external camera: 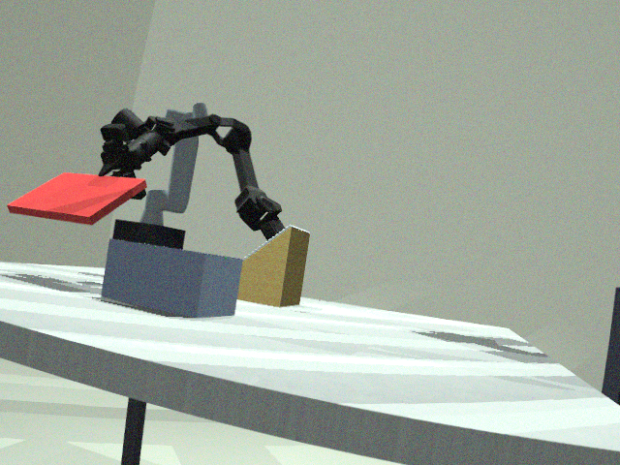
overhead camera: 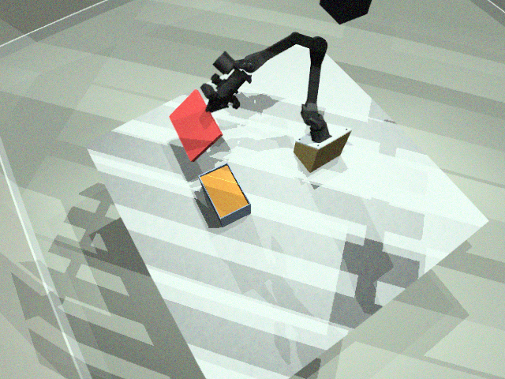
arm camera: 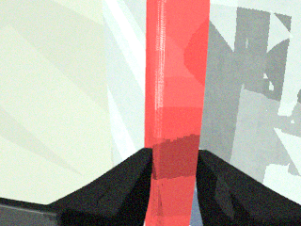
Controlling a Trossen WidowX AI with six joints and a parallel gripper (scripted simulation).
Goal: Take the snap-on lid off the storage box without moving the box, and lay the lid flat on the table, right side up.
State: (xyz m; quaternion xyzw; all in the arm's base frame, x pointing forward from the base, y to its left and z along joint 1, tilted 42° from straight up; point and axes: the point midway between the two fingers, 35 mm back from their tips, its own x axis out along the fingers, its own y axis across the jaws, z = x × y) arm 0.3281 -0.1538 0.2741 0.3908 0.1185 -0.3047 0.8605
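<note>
My gripper tip is now 7 cm short of the red lid and 4 cm above it. Round my gripper tip: blue-grey storage box (28 cm to the left, 18 cm below, 8 cm ahead).
</note>
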